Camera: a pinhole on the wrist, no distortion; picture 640 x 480 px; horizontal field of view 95.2 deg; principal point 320.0 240.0 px. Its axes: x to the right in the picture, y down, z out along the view. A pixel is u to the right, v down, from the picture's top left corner.
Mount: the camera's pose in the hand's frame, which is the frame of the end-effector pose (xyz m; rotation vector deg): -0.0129 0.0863 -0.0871 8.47 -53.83 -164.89
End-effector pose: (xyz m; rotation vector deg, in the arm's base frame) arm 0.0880 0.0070 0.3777 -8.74 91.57 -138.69
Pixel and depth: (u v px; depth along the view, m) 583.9 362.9 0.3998
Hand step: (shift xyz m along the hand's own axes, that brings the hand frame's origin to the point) -0.4081 0.1351 0.3128
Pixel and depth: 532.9 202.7 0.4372
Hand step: -0.3875 0.3423 0.2127
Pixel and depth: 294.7 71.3 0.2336
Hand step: -0.0325 0.3331 0.0219
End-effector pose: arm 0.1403 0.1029 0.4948 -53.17 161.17 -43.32
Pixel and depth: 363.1 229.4 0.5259
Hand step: -0.1576 0.3969 0.3197
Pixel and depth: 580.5 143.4 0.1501
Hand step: -0.1680 0.1953 -0.0036
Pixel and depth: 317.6 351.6 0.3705
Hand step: -0.0462 0.1886 0.2946
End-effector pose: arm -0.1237 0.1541 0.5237 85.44 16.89 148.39
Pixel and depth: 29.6 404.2 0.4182
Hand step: 0.3628 0.1970 0.4123
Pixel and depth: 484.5 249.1 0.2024
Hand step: -0.1508 0.1835 0.0727
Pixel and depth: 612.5 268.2 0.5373
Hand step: -0.6090 0.2845 0.3442
